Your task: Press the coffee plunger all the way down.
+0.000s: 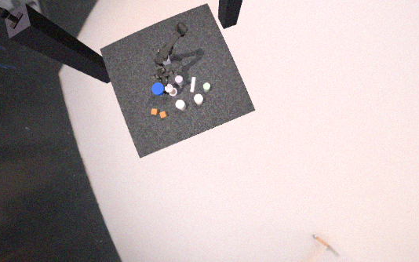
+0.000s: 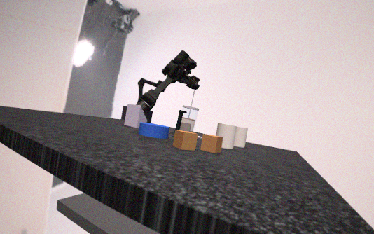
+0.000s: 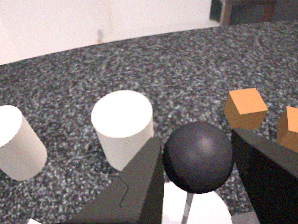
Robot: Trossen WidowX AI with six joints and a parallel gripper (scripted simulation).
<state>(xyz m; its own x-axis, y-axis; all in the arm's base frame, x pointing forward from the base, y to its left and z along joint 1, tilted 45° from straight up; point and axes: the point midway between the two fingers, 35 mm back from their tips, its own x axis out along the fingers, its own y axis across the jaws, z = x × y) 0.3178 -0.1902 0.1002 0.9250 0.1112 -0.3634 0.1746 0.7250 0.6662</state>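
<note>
The coffee press lies 120 mm below my gripper tip, 10 mm to the right of it and 10 mm behind it. The rest, counted from my gripper tip: pale green cylinder: 330 mm to the left, 200 mm below, 90 mm ahead; white bar: 240 mm below, 220 mm to the left, 10 mm behind.
</note>
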